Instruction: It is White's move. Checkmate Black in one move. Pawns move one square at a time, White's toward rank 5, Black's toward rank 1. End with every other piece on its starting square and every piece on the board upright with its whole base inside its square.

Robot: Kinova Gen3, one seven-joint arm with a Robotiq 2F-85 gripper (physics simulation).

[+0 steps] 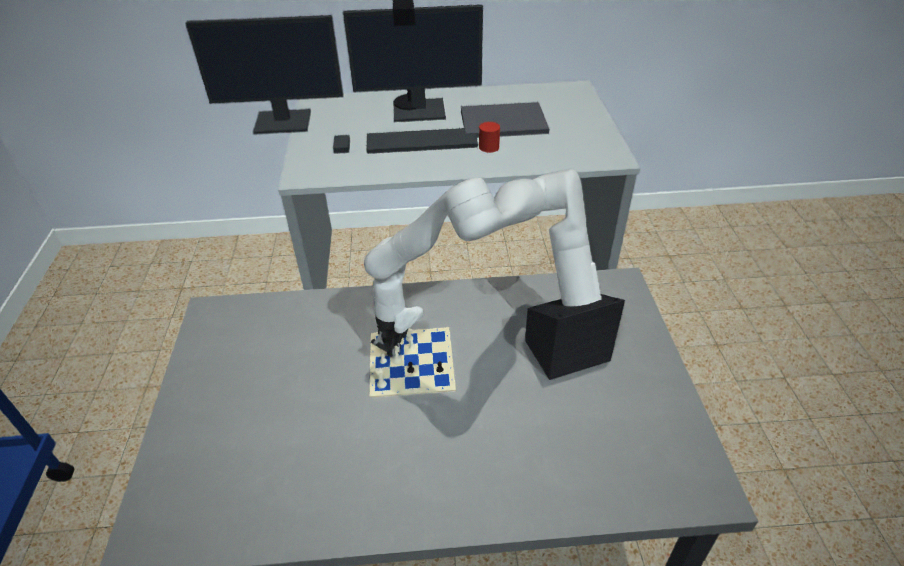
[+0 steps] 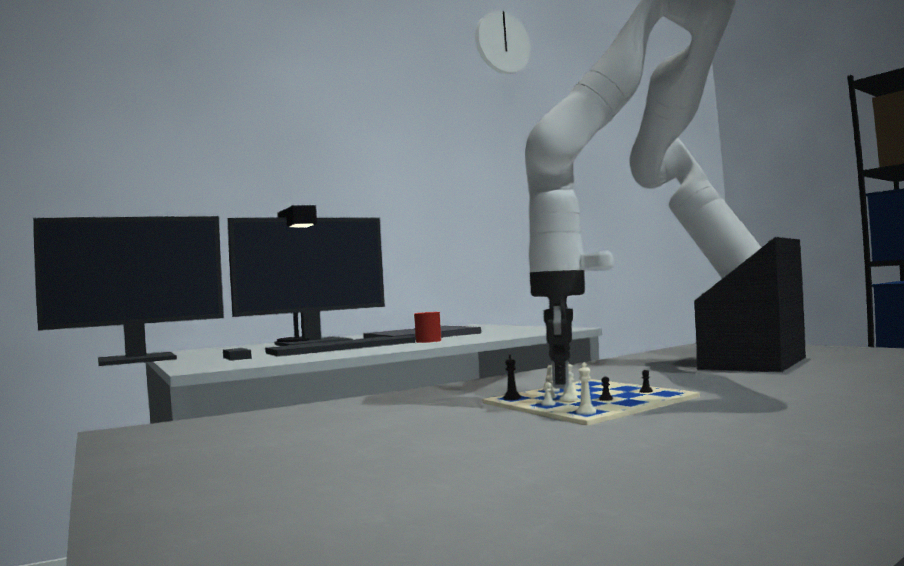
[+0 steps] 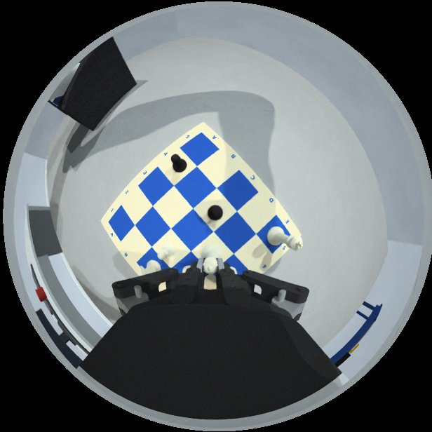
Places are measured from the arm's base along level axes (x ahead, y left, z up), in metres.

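Pixels of known places: gripper, fingertip midpoint: [image 1: 394, 353] [image 2: 561, 387]; arm's base, link origin: [image 1: 580, 301] [image 2: 748, 272].
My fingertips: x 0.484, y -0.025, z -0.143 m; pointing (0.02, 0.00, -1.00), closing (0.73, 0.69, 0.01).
For each thing: its middle in the pictures, then the offset to it from my fingertips.
- cream board, body centre: [image 2: 589, 398] [image 1: 411, 360] dz -0.022, dx -0.044, dy +0.012 m
- white king, body centre: [image 2: 585, 387] [image 1: 380, 376] dz +0.013, dx +0.039, dy +0.083 m
- white pawn, body centre: [image 2: 547, 392] dz -0.003, dx +0.030, dy +0.005 m
- C4, body centre: [image 2: 605, 388] [image 1: 410, 366] dz -0.003, dx -0.039, dy +0.047 m
- A4, body centre: [image 2: 645, 380] [image 1: 439, 365] dz -0.003, dx -0.115, dy +0.058 m
- black king, body centre: [image 2: 511, 376] dz +0.013, dx +0.030, dy -0.071 m
My gripper [image 1: 389, 352] [image 2: 559, 381] [image 3: 210, 265] points down low over the blue and cream board [image 1: 451, 384] [image 2: 587, 421] [image 3: 203, 127]. Its fingertips flank the upper part of a tall white piece [image 3: 212, 249] around D3; the gripper looks shut on it. The piece looks upright; its base is partly hidden. The white king [image 1: 381, 384] [image 2: 585, 400] [image 3: 276, 236] stands on E5. A white pawn [image 2: 548, 398] stands around E3. Black pawns stand on C4 [image 1: 410, 368] [image 2: 605, 392] [image 3: 215, 212] and A4 [image 1: 439, 367] [image 2: 645, 384] [image 3: 179, 165]. The black king [image 2: 511, 386] stands around E1.
Two more white pieces [image 3: 165, 251] [image 3: 152, 267] stand close together around C2 and C1. Other white pieces beside the fingers are mostly hidden. The black arm base [image 1: 575, 340] [image 2: 753, 320] [image 3: 100, 85] stands right of the board. A desk [image 1: 567, 156] stands behind the table.
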